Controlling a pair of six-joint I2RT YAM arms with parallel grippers.
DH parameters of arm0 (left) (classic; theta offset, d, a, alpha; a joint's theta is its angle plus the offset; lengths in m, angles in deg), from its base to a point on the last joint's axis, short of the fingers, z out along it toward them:
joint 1: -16.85 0.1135 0.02 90
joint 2: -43.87 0 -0.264 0
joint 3: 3.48 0 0.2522 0
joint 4: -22.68 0 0.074 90
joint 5: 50.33 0 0 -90
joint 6: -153.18 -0.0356 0 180
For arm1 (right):
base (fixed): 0 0 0 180
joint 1: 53.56 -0.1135 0.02 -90
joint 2: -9.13 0 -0.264 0
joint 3: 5.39 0 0.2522 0
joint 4: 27.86 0 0.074 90
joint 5: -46.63 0 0 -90
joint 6: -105.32 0.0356 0 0
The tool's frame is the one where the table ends.
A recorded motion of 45 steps. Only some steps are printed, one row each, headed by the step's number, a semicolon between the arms.
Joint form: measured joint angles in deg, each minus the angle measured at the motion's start. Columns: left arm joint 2, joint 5, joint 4, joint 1, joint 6, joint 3; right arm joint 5, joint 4, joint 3, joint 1, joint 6, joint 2.
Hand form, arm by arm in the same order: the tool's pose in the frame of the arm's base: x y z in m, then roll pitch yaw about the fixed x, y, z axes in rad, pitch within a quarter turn. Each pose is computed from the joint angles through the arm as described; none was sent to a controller.
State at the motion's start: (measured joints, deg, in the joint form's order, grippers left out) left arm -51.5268 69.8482 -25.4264 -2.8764 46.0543 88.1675; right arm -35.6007 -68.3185 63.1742 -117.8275 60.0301 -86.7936
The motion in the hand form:
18: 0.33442 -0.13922 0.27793 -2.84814 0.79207 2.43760; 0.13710 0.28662 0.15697 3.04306 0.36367 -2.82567
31: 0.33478 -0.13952 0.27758 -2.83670 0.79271 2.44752; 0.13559 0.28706 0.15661 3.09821 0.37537 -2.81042
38: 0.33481 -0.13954 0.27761 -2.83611 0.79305 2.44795; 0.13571 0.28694 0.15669 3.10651 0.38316 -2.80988
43: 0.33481 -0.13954 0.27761 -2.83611 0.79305 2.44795; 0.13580 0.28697 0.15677 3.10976 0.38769 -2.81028
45: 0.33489 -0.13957 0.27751 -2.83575 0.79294 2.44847; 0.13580 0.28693 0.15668 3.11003 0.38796 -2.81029
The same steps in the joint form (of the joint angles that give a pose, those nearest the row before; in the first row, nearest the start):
18: -0.02 0.53 0.44 0.00 0.41 0.00; 3.48 -4.04 2.80 -1.42 0.00 -2.43
31: -0.11 0.81 0.64 0.00 0.83 -0.02; 6.10 -5.95 3.54 -1.99 0.04 -2.99
38: -0.11 0.83 0.66 0.00 0.85 -0.02; 6.75 -5.97 3.54 -2.03 0.04 -2.99
43: -0.11 0.83 0.66 0.00 0.85 -0.02; 7.08 -5.92 3.54 -2.05 0.07 -2.99
45: -0.13 0.83 0.68 0.00 0.87 -0.02; 7.10 -5.90 3.52 -2.05 0.07 -3.00

